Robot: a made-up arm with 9 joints.
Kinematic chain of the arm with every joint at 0, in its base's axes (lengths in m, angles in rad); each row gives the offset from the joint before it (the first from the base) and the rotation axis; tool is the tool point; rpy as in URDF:
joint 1: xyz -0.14 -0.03 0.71 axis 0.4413 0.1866 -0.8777
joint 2: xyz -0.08 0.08 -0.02 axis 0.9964 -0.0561 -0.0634
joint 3: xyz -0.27 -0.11 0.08 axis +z
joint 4: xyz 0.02 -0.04 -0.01 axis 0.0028 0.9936 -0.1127
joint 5: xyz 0.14 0 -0.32 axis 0.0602 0.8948 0.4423
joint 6: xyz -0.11 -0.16 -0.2 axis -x
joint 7: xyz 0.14 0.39 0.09 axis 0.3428 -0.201 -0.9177
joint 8: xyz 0 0.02 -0.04 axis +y
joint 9: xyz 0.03 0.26 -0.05 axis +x
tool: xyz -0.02 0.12 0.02 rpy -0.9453 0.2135 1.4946
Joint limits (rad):
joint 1: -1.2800..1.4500
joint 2: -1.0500..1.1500
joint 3: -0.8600..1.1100
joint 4: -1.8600..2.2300
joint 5: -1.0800..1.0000
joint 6: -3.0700..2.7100
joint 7: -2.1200..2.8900
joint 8: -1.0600..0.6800
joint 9: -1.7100..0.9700
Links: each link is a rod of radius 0.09 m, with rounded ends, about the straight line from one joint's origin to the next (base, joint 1, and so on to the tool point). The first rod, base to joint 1, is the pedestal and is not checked.
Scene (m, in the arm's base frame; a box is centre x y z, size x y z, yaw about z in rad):
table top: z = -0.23
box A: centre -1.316 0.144 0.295 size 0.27 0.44 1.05 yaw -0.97
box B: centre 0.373 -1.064 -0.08 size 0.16 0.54 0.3 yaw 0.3
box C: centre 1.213 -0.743 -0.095 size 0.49 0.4 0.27 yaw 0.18
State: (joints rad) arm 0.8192 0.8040 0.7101 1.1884 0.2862 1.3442 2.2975 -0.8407 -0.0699
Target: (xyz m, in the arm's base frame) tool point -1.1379 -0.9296 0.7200
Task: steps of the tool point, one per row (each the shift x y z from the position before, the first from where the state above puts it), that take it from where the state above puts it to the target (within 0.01 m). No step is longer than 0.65 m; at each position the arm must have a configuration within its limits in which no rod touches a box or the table.
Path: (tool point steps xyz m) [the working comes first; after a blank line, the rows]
Joints at the target: -0.0825 0.2015 1.0129 1.8819 0.5614 1.8024 1.5603 -0.8068 0.0255
Straight joint move there: touches box A.

1: -0.0567 0.0557 0.0833
2: -0.0200 0.0454 0.1340
3: 0.0461 0.0219 0.1622
4: 0.1171 -0.0154 0.1475
5: -0.2901 -0.0465 0.0406
6: -0.2770 -0.1585 0.0264
7: -0.2132 -0.2596 0.0213
8: -0.1072 -0.3249 0.0283
9: -0.0743 -0.5268 -0.1941
10: 0.2524 -0.5469 -0.1615

